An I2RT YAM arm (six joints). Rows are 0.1 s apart.
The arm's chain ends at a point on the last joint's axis. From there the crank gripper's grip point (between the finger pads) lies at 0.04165 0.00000 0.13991 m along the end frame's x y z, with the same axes.
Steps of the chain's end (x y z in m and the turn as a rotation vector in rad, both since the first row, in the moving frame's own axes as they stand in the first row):
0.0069 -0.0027 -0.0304 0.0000 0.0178 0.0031
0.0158 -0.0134 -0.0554 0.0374 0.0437 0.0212
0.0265 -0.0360 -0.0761 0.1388 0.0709 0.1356
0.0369 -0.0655 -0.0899 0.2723 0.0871 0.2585
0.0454 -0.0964 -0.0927 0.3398 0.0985 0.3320
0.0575 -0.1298 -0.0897 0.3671 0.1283 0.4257
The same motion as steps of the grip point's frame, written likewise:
0.0094 -0.0026 -0.0312 0.0000 0.0178 0.0031
0.0219 -0.0176 -0.0574 0.0374 0.0437 0.0212
0.0372 -0.0488 -0.0803 0.1388 0.0709 0.1356
0.0521 -0.0901 -0.0976 0.2723 0.0871 0.2585
0.0639 -0.1259 -0.1029 0.3398 0.0985 0.3320
0.0811 -0.1569 -0.1019 0.3671 0.1283 0.4257

